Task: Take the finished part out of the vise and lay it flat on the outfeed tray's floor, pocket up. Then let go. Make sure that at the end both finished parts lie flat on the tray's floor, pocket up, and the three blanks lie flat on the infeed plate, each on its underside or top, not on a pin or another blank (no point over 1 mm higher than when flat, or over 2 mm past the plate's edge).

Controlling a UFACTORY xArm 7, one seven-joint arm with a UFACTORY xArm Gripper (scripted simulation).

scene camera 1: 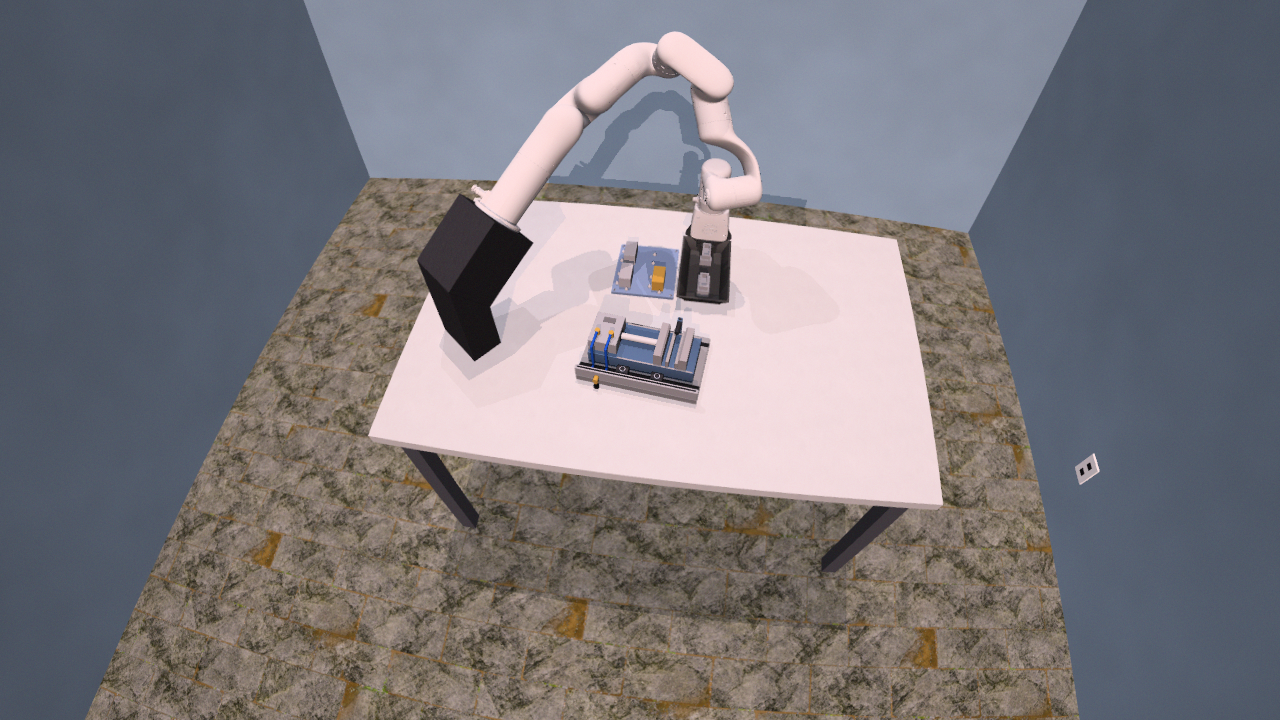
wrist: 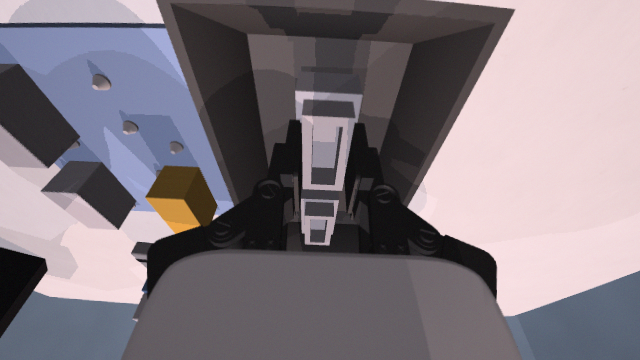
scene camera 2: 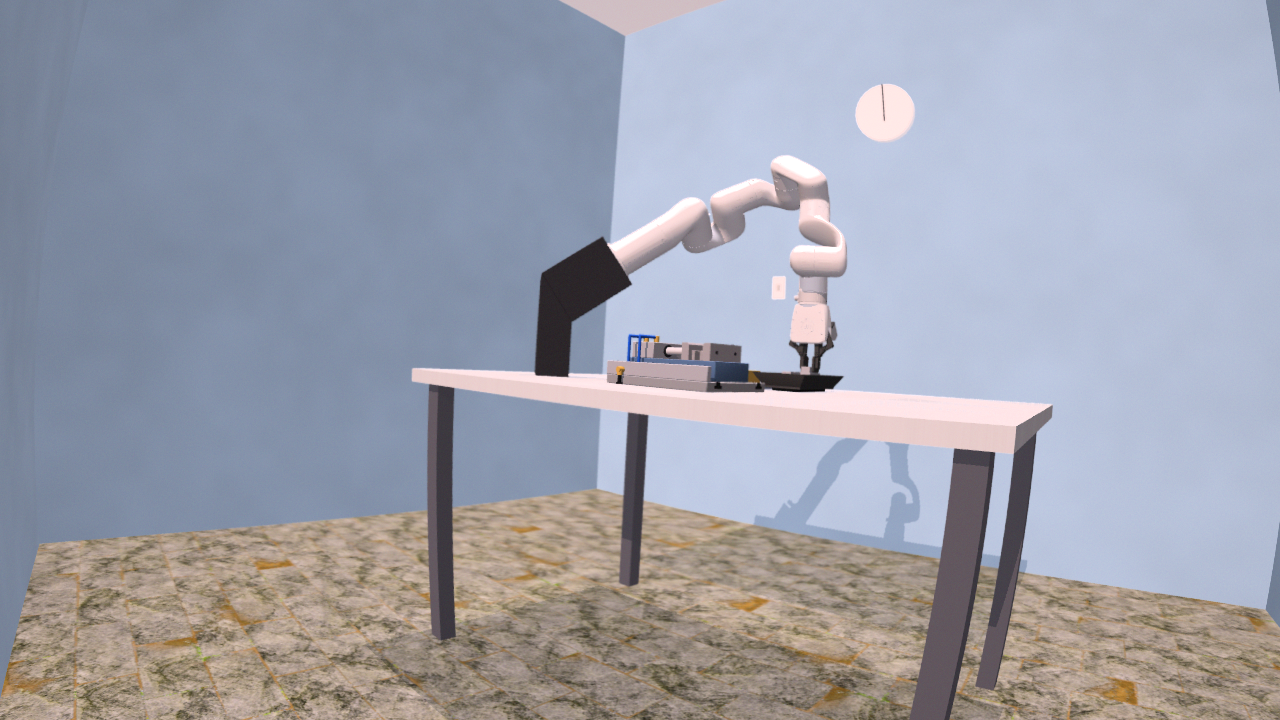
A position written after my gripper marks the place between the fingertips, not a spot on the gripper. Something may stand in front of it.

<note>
In view: my gripper (scene camera 2: 809, 372), an orange block (wrist: 180, 195) and a grey block (wrist: 88, 191).
My gripper is seen too in scene camera 1 (scene camera 1: 706, 252) and in the wrist view (wrist: 325, 142).
</note>
